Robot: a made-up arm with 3 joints. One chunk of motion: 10 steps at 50 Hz.
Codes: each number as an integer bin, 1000 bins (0 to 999) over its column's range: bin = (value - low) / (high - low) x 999, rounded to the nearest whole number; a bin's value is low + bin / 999 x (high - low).
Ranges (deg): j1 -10..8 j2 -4..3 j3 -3..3
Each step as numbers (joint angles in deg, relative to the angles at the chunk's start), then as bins.
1 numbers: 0.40 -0.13 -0.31
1 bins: 577 552 448
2 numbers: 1.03 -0.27 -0.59
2 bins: 612 532 401
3 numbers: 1.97 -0.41 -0.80
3 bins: 664 512 366
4 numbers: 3.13 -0.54 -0.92
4 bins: 729 494 346
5 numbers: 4.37 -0.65 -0.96
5 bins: 798 478 340
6 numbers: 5.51 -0.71 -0.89
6 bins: 861 470 351
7 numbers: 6.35 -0.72 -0.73
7 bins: 907 468 378
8 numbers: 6.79 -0.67 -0.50
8 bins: 932 475 416
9 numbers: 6.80 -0.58 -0.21
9 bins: 932 488 465
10 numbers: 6.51 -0.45 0.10
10 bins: 916 507 516
